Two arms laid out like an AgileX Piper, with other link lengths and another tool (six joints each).
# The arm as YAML. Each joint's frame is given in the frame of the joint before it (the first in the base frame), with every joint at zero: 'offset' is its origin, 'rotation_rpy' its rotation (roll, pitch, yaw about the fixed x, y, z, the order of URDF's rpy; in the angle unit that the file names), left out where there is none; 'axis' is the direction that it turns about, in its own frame. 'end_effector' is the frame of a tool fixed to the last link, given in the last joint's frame.
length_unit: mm
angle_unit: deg
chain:
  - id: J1
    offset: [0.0, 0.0, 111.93]
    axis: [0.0, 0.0, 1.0]
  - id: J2
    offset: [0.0, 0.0, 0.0]
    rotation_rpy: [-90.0, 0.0, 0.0]
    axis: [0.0, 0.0, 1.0]
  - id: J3
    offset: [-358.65, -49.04, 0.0]
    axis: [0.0, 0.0, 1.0]
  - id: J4
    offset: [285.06, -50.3, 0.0]
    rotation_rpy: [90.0, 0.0, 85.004]
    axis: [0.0, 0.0, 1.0]
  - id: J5
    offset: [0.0, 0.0, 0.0]
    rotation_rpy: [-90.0, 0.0, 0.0]
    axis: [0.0, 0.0, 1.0]
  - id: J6
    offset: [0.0, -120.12, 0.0]
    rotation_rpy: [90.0, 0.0, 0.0]
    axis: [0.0, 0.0, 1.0]
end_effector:
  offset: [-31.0, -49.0, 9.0]
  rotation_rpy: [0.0, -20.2, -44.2]
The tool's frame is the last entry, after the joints.
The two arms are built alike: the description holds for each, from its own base.
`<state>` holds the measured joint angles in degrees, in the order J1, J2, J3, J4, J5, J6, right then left.
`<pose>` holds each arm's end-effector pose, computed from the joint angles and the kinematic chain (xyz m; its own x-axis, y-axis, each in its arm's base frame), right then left.
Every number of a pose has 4 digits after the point.
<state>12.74 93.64 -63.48 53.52 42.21 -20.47 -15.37 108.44 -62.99 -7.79 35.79 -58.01</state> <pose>0.4174 0.1163 0.2594 -0.4084 -0.1730 -0.8962 -0.7333 0.6469 0.2093 0.4647 -0.1314 0.1573 0.1007 -0.9760 -0.1933 -0.9769 -0.0602 -0.2050</pose>
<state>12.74 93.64 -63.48 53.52 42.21 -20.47 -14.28 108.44 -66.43 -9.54 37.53 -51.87</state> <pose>0.4174 0.1163 0.2594 -0.4084 -0.1730 -0.8962 -0.7333 0.6469 0.2093 0.4782 -0.1333 0.1753 0.0408 -0.9826 -0.1814 -0.9702 0.0045 -0.2423</pose>
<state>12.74 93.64 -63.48 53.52 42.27 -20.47 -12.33 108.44 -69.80 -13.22 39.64 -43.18</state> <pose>0.4173 0.1164 0.2593 -0.4089 -0.1731 -0.8960 -0.7337 0.6463 0.2100 0.4907 -0.1309 0.1941 -0.0307 -0.9868 -0.1590 -0.9574 0.0747 -0.2791</pose>
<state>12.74 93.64 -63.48 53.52 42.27 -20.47 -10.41 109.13 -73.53 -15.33 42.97 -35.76</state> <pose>0.4173 0.1164 0.2593 -0.4089 -0.1731 -0.8960 -0.7337 0.6463 0.2100 0.5022 -0.1266 0.2074 -0.1077 -0.9818 -0.1563 -0.9432 0.1506 -0.2961</pose>
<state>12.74 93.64 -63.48 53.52 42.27 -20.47 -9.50 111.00 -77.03 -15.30 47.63 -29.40</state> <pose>0.4173 0.1164 0.2593 -0.4089 -0.1731 -0.8960 -0.7337 0.6463 0.2100 0.5088 -0.1283 0.2061 -0.2167 -0.9602 -0.1760 -0.9283 0.2585 -0.2674</pose>
